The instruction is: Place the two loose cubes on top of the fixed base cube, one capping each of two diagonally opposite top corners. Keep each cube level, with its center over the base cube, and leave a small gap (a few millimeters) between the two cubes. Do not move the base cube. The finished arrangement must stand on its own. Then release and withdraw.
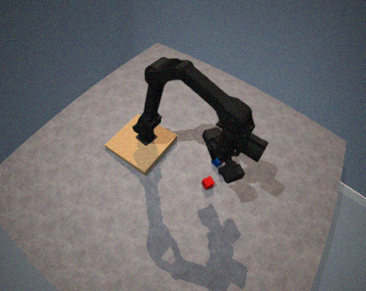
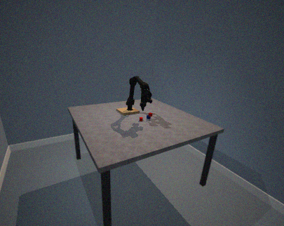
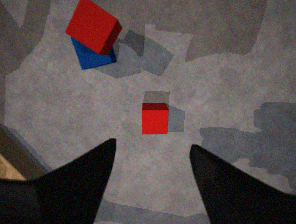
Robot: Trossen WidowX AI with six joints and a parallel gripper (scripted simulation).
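Now: the red cube 20 mm behind my gripper tip, 100 mm to the left of it and 70 mm below it. From my gripper tip the other things lie so: blue cube: 30 mm behind, 90 mm to the left, 100 mm below.
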